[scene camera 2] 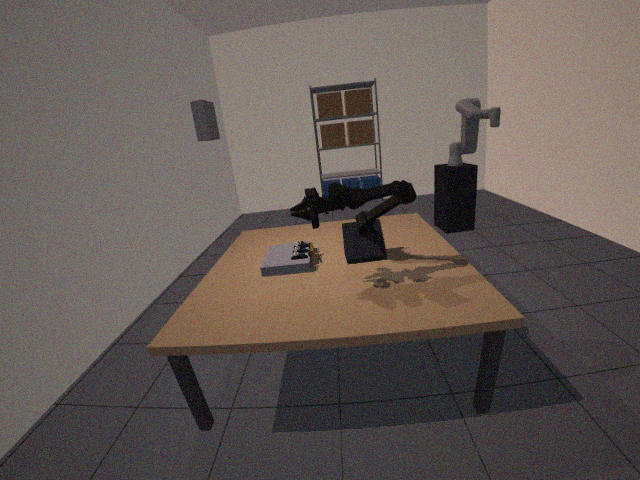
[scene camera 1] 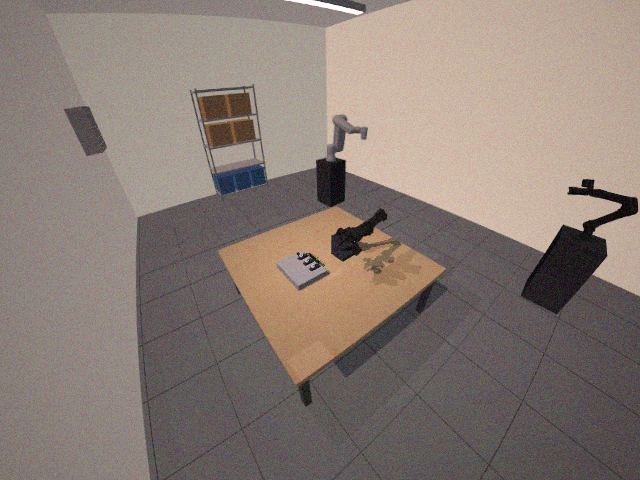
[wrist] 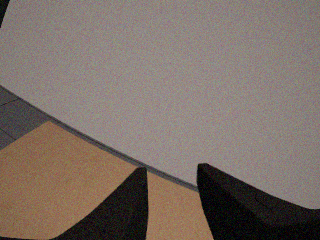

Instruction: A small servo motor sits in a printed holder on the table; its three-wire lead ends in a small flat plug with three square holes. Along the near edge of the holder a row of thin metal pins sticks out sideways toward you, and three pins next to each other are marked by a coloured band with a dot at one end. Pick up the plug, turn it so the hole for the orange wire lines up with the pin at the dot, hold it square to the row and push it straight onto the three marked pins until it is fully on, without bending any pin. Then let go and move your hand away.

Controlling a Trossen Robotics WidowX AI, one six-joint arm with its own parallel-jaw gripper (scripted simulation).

Labels:
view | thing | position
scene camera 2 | my gripper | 290, 212
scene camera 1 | grey printed holder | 299, 275
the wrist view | my gripper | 172, 174

